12 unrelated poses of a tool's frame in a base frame.
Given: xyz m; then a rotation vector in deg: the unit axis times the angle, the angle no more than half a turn.
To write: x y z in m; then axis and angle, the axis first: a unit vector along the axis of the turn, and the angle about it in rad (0 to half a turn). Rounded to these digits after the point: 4 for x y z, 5 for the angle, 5 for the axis.
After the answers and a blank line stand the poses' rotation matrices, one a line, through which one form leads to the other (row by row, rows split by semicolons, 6 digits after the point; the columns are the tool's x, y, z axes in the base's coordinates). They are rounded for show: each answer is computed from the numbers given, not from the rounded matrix.
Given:
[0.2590 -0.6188 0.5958 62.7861 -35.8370 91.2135]
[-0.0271 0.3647 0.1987 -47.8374 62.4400 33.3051]
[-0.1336 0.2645 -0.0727 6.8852 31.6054 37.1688]
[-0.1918 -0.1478 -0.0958 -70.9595 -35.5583 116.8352]
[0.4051 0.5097 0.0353 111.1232 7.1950 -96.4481]
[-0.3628 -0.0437 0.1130 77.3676 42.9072 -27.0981]
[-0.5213 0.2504 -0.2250 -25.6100 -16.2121 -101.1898]
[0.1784 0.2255 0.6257 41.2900 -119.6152 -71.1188]
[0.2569 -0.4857 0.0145 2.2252 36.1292 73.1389]
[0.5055 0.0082 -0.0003 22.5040 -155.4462 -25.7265]
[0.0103 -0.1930 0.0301 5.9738 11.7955 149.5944]
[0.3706 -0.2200 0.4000 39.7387 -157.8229 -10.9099]
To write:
[0.2590 -0.6188 0.5958 0.53945 -0.30791 0.78370 2.03136]
[-0.0271 0.3647 0.1987 -0.56003 0.73099 0.38990 1.49084]
[-0.1336 0.2645 -0.0727 0.13974 0.64143 0.75434 0.85998]
[-0.1918 -0.1478 -0.0958 -0.50239 -0.25175 0.82718 2.46519]
[0.4051 0.5097 0.0353 0.75431 0.04884 -0.65470 2.57117]
[-0.3628 -0.0437 0.1130 0.83617 0.46373 -0.29287 1.61489]
[-0.5213 0.2504 -0.2250 -0.24245 -0.15348 -0.95795 1.84362]
[0.1784 0.2255 0.6257 0.28445 -0.82404 -0.48994 2.53347]
[0.2569 -0.4857 0.0145 0.02727 0.44273 0.89624 1.42430]
[0.5055 0.0082 -0.0003 0.14139 -0.97667 -0.16164 2.77786]
[0.0103 -0.1930 0.0301 0.03978 0.07854 0.99612 2.62109]
[0.3706 -0.2200 0.4000 0.24362 -0.96756 -0.06689 2.84688]

-0.024106 -0.941965 0.334845; 0.462111 -0.307510 -0.831800; 0.886495 0.134684 0.442705
0.368456 -0.765336 0.527732; 0.011978 0.571531 0.820493; -0.929568 -0.295994 0.219751
0.659242 -0.540512 0.522731; 0.602813 0.795449 0.062268; -0.449462 0.274059 0.850221
-0.330614 -0.292706 -0.897228; 0.742915 -0.667027 -0.056145; -0.582041 -0.685127 0.437984
0.206215 0.421376 -0.883129; -0.285679 -0.837280 -0.466207; -0.935875 0.348430 -0.052281
0.685923 0.697433 0.207598; 0.112263 0.180450 -0.977157; -0.718963 0.693559 0.045479
-0.194836 0.969753 0.147031; -0.875280 -0.239552 0.420118; 0.442632 -0.046839 0.895479
-0.673402 -0.146855 -0.724544; -0.706695 0.415626 0.572571; 0.217055 0.897601 -0.383665
0.146611 -0.876332 0.458855; 0.896951 0.313370 0.311893; -0.417113 0.365843 0.831971
-0.895900 -0.209647 -0.391678; -0.324658 0.910779 0.255105; 0.303250 0.355710 -0.884030
-0.864616 -0.489547 0.113061; 0.501217 -0.856050 0.126334; 0.034939 0.165899 0.985524
-0.840739 -0.441853 -0.312929; -0.480708 0.875098 0.055876; 0.249155 0.197405 -0.948132

